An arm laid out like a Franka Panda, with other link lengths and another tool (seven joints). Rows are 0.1 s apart.
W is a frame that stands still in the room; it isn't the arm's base.
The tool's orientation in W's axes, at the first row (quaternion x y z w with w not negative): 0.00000 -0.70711 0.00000 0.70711
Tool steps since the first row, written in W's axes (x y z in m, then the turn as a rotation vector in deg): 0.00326 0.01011 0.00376 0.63 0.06 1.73; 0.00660 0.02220 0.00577 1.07 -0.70 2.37; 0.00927 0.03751 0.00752 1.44 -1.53 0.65; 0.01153 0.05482 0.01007 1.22 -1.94 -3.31; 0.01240 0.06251 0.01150 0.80 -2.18 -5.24; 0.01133 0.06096 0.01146 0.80 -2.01 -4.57; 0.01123 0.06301 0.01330 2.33 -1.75 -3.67; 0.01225 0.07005 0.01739 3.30 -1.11 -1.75
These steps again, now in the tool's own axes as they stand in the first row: 0.00376 0.01011 -0.00326 1.73 0.06 -0.63; 0.00577 0.02220 -0.00660 2.37 -0.70 -1.07; 0.00752 0.03751 -0.00927 0.65 -1.53 -1.44; 0.01007 0.05482 -0.01153 -3.31 -1.94 -1.22; 0.01150 0.06251 -0.01240 -5.24 -2.18 -0.80; 0.01146 0.06096 -0.01133 -4.57 -2.01 -0.80; 0.01330 0.06301 -0.01123 -3.67 -1.75 -2.33; 0.01739 0.07005 -0.01225 -1.75 -1.11 -3.30
